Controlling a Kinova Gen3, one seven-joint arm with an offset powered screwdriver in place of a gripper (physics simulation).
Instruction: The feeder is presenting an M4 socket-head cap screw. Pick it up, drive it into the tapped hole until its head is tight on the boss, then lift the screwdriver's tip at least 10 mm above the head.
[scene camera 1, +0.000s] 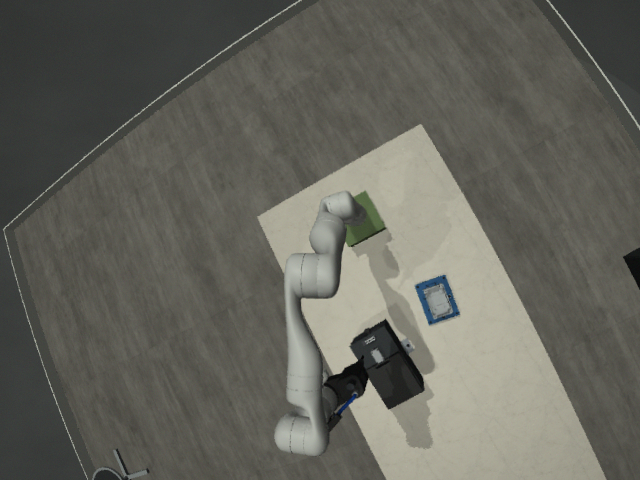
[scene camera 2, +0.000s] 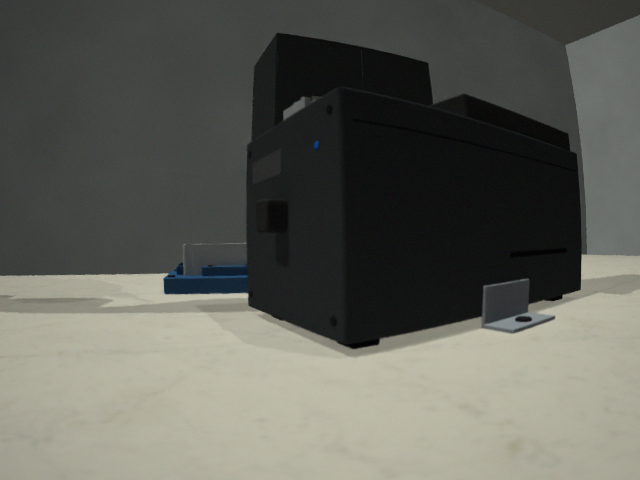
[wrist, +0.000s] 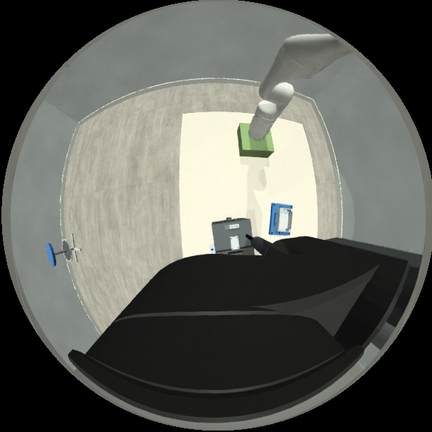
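The screw feeder, a black box (scene camera 1: 398, 382) (scene camera 2: 439, 206) (wrist: 221, 241), stands on the table. A small silver plate (scene camera 1: 377, 355) (wrist: 234, 243) lies on its top; no screw can be made out there. A grey housing (scene camera 1: 439, 301) (scene camera 2: 217, 256) (wrist: 285, 220) sits on a blue base (scene camera 1: 424, 303) (scene camera 2: 206, 285) (wrist: 274, 219); its tapped hole is too small to make out. My black screwdriver (scene camera 1: 363, 357) (wrist: 247, 235) has its thin tip over the feeder's top in the wrist view, at a height I cannot tell. Whether a screw is on the tip is not clear. The tool does not show in scene camera 2.
A green block (scene camera 1: 371, 219) (wrist: 256, 153) stands under the arm's base at the table's far end. A metal bracket (scene camera 1: 407, 345) sticks out beside the feeder, and another bracket (scene camera 2: 505, 303) (wrist: 212, 248) is on its other side. A blue-topped stool (wrist: 51, 254) stands off the table.
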